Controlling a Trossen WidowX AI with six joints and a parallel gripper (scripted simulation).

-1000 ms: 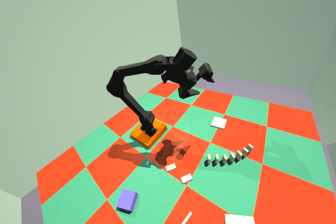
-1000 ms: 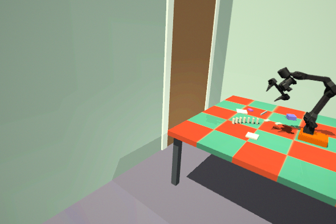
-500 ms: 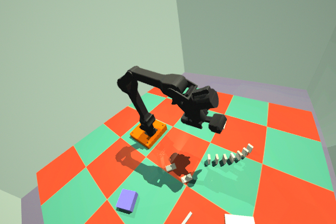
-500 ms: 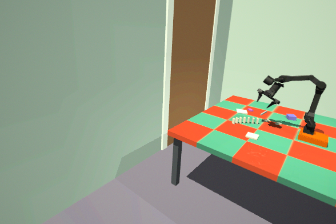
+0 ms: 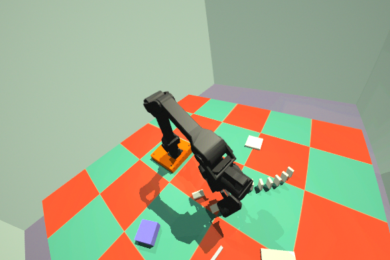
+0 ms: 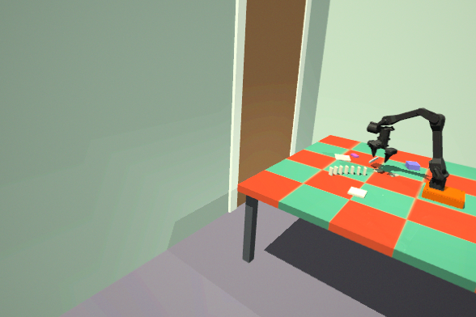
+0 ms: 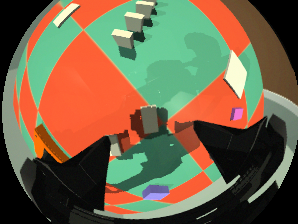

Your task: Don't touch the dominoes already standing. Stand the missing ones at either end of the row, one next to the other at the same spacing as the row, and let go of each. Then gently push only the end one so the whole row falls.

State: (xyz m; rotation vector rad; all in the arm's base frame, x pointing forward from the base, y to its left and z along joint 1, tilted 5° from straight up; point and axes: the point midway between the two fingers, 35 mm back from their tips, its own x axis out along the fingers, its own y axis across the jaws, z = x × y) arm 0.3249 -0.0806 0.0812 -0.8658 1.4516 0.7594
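My gripper tip is 19 cm short of the small purple piece, 17 cm to the left of it and 7 cm above it. Round my gripper tip: thin stick: 19 cm to the right, 7 cm below, 7 cm ahead; purple block: 24 cm to the right, 16 cm behind, 6 cm below; white card: 38 cm to the left, 7 cm below.
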